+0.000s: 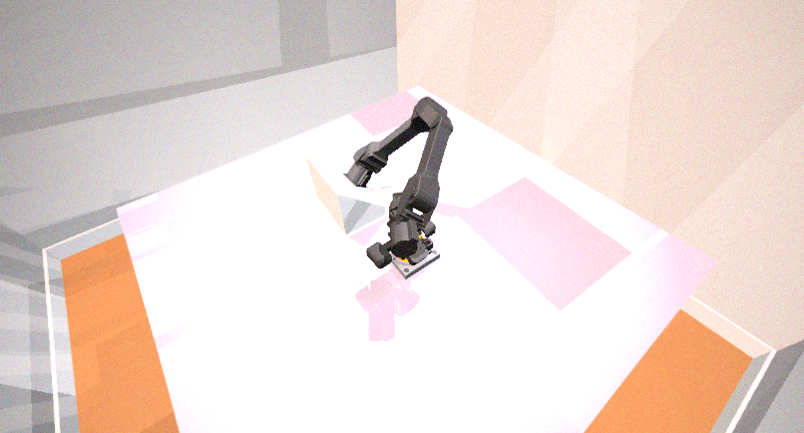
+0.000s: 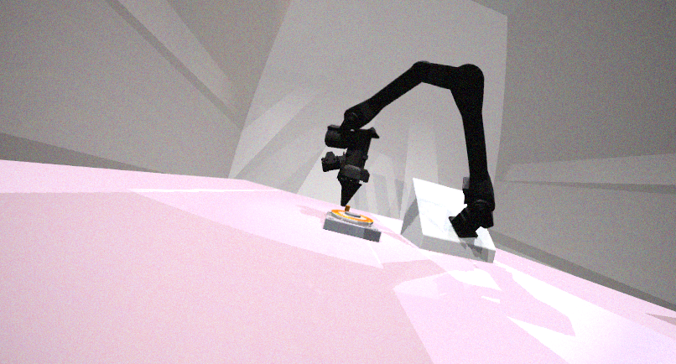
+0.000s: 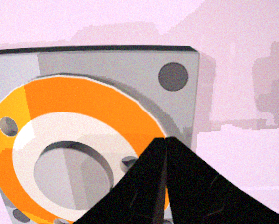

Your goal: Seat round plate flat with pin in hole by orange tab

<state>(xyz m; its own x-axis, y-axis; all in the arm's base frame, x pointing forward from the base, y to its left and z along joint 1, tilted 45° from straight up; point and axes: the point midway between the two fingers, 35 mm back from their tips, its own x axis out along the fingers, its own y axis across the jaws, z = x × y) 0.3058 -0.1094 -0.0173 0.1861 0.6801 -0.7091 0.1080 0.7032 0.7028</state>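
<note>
Right now my gripper tip is 50 mm to the right of the base, 20 mm past it and 20 mm above it.
</note>
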